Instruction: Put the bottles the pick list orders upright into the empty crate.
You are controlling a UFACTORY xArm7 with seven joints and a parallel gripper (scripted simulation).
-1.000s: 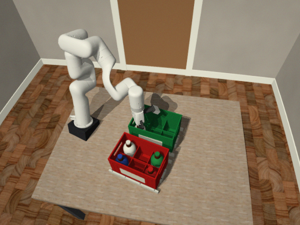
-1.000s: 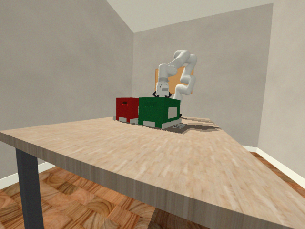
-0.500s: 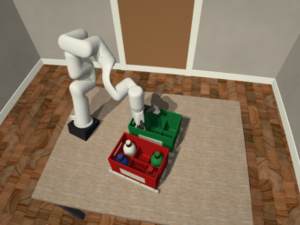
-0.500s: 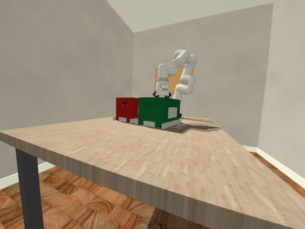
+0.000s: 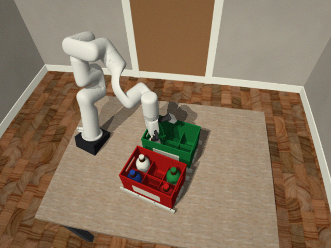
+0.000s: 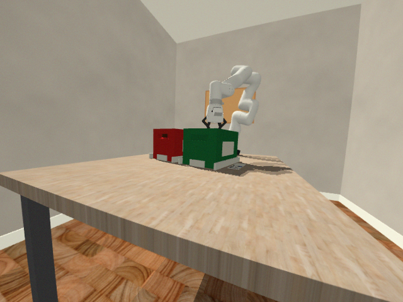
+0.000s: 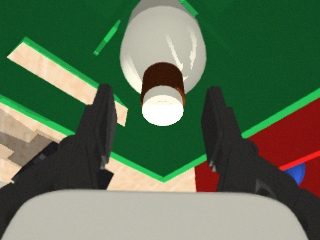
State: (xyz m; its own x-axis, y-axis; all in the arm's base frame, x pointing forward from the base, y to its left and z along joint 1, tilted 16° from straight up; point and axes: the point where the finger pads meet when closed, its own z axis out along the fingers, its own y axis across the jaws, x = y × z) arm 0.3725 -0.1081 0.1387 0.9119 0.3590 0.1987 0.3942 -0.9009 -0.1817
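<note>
My hand is 13 cm to the left of the white-labelled bottle, 9 cm above it and 5 cm past it. The rest, counted from my hand: green crate 10 cm ahead, 9 cm below, 1 cm to the left; red crate 21 cm to the right, 9 cm below, 1 cm ahead; green-labelled bottle 20 cm to the right, 11 cm ahead, 9 cm below.
</note>
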